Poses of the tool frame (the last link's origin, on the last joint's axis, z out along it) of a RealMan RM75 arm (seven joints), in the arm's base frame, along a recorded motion.
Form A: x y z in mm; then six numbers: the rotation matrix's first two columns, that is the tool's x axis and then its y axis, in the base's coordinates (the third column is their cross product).
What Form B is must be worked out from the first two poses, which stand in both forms.
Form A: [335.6 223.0 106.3 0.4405 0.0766 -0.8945 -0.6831 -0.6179 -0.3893]
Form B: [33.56 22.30 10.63 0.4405 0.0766 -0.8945 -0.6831 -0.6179 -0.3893]
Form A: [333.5 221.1 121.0 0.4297 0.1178 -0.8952 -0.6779 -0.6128 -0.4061]
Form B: [33.35 22.11 12.10 0.4297 0.1178 -0.8952 -0.6779 -0.6128 -0.4061]
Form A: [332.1 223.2 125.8 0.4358 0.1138 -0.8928 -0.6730 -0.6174 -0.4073]
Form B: [33.21 22.32 12.58 0.4358 0.1138 -0.8928 -0.6730 -0.6174 -0.4073]
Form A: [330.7 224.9 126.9 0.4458 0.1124 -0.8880 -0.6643 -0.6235 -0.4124]
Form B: [33.07 22.49 12.69 0.4458 0.1124 -0.8880 -0.6643 -0.6235 -0.4124]
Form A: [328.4 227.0 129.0 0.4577 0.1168 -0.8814 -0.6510 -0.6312 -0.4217]
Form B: [32.84 22.70 12.90 0.4577 0.1168 -0.8814 -0.6510 -0.6312 -0.4217]
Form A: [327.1 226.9 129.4 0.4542 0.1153 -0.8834 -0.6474 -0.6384 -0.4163]
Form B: [32.71 22.69 12.94 0.4542 0.1153 -0.8834 -0.6474 -0.6384 -0.4163]
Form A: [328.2 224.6 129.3 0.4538 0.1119 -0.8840 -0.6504 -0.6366 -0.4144]
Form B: [32.82 22.46 12.93 0.4538 0.1119 -0.8840 -0.6504 -0.6366 -0.4144]
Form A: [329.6 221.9 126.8 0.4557 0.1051 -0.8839 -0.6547 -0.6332 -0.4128]
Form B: [32.96 22.19 12.68 0.4557 0.1051 -0.8839 -0.6547 -0.6332 -0.4128]
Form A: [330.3 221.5 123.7 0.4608 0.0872 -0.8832 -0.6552 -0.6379 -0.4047]
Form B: [33.03 22.15 12.37 0.4608 0.0872 -0.8832 -0.6552 -0.6379 -0.4047]
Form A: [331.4 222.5 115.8 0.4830 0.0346 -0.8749 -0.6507 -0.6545 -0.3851]
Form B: [33.14 22.25 11.58 0.4830 0.0346 -0.8749 -0.6507 -0.6545 -0.3851]
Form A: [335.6 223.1 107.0 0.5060 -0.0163 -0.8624 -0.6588 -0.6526 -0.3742]
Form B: [33.56 22.31 10.70 0.5060 -0.0163 -0.8624 -0.6588 -0.6526 -0.3742]
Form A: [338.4 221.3 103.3 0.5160 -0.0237 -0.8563 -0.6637 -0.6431 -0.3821]
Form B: [33.84 22.13 10.33 0.5160 -0.0237 -0.8563 -0.6637 -0.6431 -0.3821]
